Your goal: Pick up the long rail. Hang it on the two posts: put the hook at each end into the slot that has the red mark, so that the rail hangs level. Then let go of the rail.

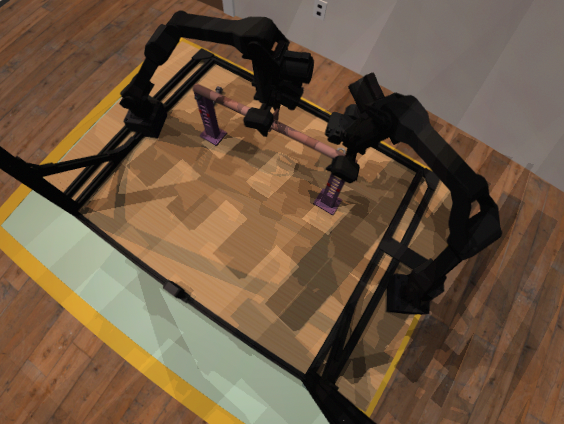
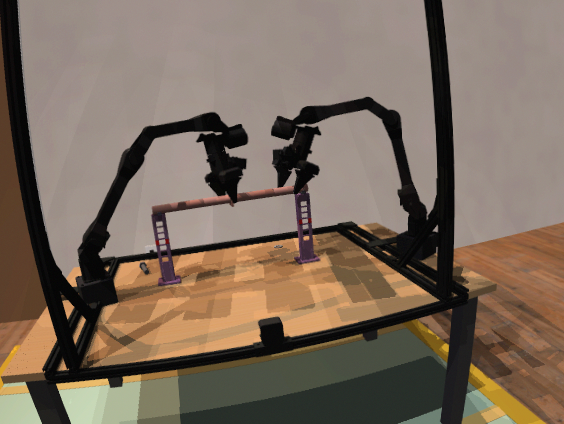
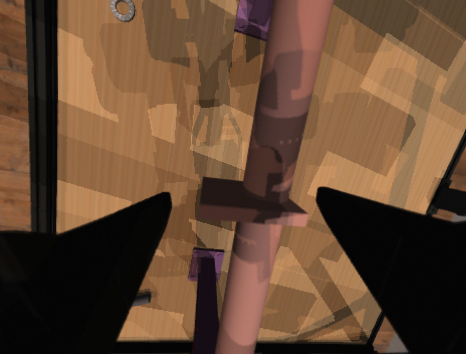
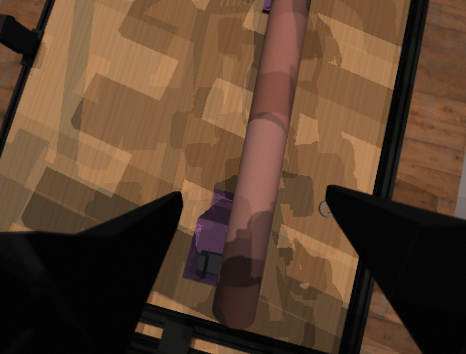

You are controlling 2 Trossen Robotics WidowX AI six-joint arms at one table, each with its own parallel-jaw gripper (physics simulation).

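Seen in the pictures: left gripper, fingertip midpoint: (image 1: 271, 123) (image 2: 230, 202) (image 3: 243, 196); right gripper, fingertip midpoint: (image 1: 331, 153) (image 2: 286, 191) (image 4: 252, 195); left arm's base, link origin: (image 1: 142, 111) (image 2: 93, 277); right arm's base, link origin: (image 1: 412, 293) (image 2: 417, 233).
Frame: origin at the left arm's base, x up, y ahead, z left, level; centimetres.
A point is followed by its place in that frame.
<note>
The long pink rail (image 1: 305, 136) @[x 16.7, y 53.8, z -10.3 cm] (image 2: 190, 204) @[x 15.7, y 32.2, z -4.7 cm] (image 3: 292, 75) @[x 16.6, y 50.1, z -8.9 cm] (image 4: 262, 160) @[x 16.7, y 59.1, z -12.3 cm] spans the tops of the left purple post (image 1: 209, 117) @[x 5.2, y 24.6, z -1.9 cm] (image 2: 162, 257) @[x 1.0, y 22.1, z -0.9 cm] (image 3: 206, 300) @[x 2.5, y 25.2, z -0.4 cm] and right purple post (image 1: 332, 192) @[x 3.0, y 64.2, z -17.6 cm] (image 2: 304, 235) @[x 1.2, y 63.3, z -17.1 cm] (image 4: 212, 235) @[x 14.2, y 63.3, z -15.8 cm]. Both posts stand upright, with red marks partway down, below the rail. The hooks and their slots are hidden, so I cannot tell which slots they occupy. My left gripper (image 2: 227, 196) @[x 14.0, y 44.4, z -6.6 cm] (image 3: 243, 196) @[x 14.0, y 44.4, z -6.6 cm] is open around the raised block at mid-rail, fingers apart from it. My right gripper (image 2: 290, 189) @[x 15.0, y 61.0, z -12.9 cm] (image 4: 252, 195) @[x 15.0, y 61.0, z -12.9 cm] is open astride the rail near its right end, touching neither side.
A small grey ring (image 2: 278, 246) @[x -7.2, y 65.5, z 1.5 cm] (image 3: 123, 9) (image 4: 325, 208) @[x -7.0, y 66.5, z 1.9 cm] lies on the table behind the rail. A short dark cylinder (image 2: 144, 268) @[x -5.8, y 19.4, z 13.7 cm] (image 3: 142, 299) @[x -6.0, y 20.2, z 12.9 cm] lies near the left post. A black frame (image 1: 125, 250) (image 2: 200, 360) borders the table, with uprights at the front corners.
</note>
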